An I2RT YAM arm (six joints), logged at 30 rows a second.
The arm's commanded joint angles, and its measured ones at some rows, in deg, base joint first. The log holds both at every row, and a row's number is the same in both.
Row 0, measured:
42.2 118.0 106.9 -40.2 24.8 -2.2
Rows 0 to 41, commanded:
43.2 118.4 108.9 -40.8 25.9 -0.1
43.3 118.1 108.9 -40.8 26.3 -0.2
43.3 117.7 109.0 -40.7 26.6 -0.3
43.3 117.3 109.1 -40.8 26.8 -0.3
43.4 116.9 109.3 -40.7 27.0 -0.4
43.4 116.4 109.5 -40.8 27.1 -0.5
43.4 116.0 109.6 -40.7 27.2 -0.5
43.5 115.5 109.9 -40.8 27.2 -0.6
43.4 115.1 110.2 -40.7 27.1 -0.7
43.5 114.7 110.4 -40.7 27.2 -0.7
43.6 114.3 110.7 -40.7 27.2 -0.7
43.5 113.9 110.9 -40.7 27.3 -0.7
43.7 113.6 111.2 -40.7 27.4 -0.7
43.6 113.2 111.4 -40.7 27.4 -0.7
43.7 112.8 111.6 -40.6 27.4 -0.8
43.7 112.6 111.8 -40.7 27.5 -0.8
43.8 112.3 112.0 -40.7 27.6 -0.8
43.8 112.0 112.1 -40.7 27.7 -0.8
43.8 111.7 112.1 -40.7 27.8 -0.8
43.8 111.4 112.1 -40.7 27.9 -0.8
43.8 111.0 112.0 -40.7 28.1 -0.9
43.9 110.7 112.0 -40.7 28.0 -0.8
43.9 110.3 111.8 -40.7 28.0 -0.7
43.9 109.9 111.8 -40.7 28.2 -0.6
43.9 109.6 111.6 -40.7 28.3 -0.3
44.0 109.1 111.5 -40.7 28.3 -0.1
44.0 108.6 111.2 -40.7 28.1 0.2
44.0 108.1 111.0 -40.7 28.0 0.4
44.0 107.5 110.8 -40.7 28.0 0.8
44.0 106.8 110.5 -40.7 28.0 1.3
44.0 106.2 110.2 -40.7 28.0 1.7
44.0 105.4 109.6 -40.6 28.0 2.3
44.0 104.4 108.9 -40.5 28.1 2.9
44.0 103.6 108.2 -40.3 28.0 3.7
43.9 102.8 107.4 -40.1 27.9 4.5
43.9 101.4 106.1 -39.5 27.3 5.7
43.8 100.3 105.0 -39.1 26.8 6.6
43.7 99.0 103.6 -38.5 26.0 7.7
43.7 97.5 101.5 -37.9 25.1 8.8
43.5 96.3 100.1 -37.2 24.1 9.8
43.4 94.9 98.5 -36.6 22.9 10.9
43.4 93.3 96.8 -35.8 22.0 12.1
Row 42, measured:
43.8 97.8 99.9 -40.0 25.0 6.5
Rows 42 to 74, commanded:
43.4 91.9 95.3 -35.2 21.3 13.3
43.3 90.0 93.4 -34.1 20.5 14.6
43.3 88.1 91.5 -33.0 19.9 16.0
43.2 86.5 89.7 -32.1 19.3 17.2
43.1 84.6 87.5 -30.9 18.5 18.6
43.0 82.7 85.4 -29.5 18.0 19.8
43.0 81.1 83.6 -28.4 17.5 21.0
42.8 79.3 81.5 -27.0 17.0 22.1
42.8 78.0 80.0 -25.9 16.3 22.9
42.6 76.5 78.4 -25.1 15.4 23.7
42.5 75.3 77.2 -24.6 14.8 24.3
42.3 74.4 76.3 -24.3 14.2 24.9
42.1 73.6 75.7 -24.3 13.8 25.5
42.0 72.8 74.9 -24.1 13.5 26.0
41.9 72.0 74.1 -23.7 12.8 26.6
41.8 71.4 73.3 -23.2 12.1 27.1
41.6 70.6 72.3 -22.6 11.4 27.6
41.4 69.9 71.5 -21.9 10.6 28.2
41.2 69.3 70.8 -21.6 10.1 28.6
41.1 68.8 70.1 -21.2 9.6 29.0
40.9 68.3 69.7 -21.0 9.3 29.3
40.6 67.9 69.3 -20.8 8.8 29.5
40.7 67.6 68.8 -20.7 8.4 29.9
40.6 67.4 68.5 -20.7 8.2 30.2
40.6 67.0 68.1 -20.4 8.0 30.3
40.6 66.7 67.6 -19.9 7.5 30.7
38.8 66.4 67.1 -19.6 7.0 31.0
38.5 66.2 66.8 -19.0 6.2 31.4
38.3 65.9 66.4 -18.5 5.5 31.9
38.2 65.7 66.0 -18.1 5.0 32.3
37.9 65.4 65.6 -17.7 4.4 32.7
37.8 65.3 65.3 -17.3 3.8 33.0
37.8 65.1 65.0 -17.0 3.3 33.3
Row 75, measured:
37.9 67.0 65.5 -21.8 6.1 30.9
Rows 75 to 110, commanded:
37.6 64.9 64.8 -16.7 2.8 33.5
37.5 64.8 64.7 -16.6 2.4 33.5
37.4 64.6 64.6 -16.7 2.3 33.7
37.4 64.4 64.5 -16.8 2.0 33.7
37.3 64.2 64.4 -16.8 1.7 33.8
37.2 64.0 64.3 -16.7 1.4 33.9
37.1 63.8 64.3 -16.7 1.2 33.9
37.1 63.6 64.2 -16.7 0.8 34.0
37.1 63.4 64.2 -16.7 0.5 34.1
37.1 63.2 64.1 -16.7 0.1 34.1
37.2 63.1 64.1 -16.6 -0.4 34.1
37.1 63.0 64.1 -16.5 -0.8 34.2
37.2 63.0 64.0 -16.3 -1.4 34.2
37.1 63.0 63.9 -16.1 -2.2 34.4
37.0 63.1 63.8 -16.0 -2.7 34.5
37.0 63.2 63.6 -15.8 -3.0 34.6
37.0 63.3 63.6 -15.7 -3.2 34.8
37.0 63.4 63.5 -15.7 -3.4 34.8
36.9 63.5 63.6 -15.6 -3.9 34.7
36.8 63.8 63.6 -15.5 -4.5 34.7
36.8 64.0 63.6 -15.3 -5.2 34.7
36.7 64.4 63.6 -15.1 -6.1 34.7
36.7 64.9 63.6 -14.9 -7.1 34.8
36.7 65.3 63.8 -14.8 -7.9 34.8
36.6 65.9 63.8 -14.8 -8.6 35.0
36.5 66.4 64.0 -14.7 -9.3 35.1
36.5 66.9 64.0 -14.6 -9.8 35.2
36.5 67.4 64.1 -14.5 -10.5 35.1
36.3 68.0 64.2 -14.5 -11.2 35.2
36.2 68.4 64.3 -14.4 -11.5 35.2
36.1 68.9 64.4 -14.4 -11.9 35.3
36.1 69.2 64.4 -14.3 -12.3 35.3
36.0 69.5 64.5 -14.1 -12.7 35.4
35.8 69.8 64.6 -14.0 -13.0 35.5
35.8 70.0 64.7 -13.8 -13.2 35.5
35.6 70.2 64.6 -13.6 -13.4 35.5
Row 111, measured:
35.9 69.3 63.8 -16.9 -11.2 34.9
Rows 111 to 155, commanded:
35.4 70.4 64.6 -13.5 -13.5 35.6
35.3 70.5 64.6 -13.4 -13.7 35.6
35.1 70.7 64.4 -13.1 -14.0 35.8
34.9 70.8 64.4 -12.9 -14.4 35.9
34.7 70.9 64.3 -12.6 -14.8 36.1
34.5 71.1 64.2 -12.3 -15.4 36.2
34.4 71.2 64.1 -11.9 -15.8 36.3
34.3 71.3 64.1 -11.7 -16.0 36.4
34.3 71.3 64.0 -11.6 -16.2 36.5
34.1 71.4 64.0 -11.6 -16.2 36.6
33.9 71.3 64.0 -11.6 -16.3 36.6
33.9 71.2 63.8 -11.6 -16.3 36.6
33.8 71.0 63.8 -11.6 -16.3 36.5
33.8 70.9 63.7 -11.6 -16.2 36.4
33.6 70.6 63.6 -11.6 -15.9 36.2
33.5 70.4 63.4 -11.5 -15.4 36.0
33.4 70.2 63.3 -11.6 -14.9 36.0
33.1 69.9 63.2 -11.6 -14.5 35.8
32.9 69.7 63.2 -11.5 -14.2 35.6
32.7 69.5 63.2 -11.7 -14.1 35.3
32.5 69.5 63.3 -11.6 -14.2 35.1
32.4 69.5 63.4 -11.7 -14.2 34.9
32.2 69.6 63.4 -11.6 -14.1 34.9
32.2 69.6 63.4 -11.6 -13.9 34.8
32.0 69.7 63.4 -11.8 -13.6 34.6
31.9 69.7 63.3 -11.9 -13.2 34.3
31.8 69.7 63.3 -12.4 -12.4 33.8
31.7 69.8 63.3 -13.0 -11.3 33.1
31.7 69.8 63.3 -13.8 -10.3 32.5
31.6 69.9 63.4 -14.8 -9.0 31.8
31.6 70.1 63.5 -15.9 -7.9 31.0
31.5 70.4 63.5 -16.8 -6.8 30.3
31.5 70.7 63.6 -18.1 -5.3 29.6
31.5 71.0 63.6 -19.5 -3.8 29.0
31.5 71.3 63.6 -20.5 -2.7 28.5
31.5 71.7 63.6 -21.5 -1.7 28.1
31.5 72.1 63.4 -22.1 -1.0 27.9
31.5 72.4 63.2 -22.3 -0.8 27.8
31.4 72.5 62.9 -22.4 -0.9 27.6
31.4 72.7 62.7 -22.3 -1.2 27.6
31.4 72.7 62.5 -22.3 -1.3 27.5
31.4 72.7 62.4 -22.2 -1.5 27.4
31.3 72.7 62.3 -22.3 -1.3 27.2
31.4 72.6 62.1 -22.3 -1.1 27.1
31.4 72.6 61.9 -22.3 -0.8 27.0
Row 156, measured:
31.8 72.7 62.7 -20.6 -2.8 28.6
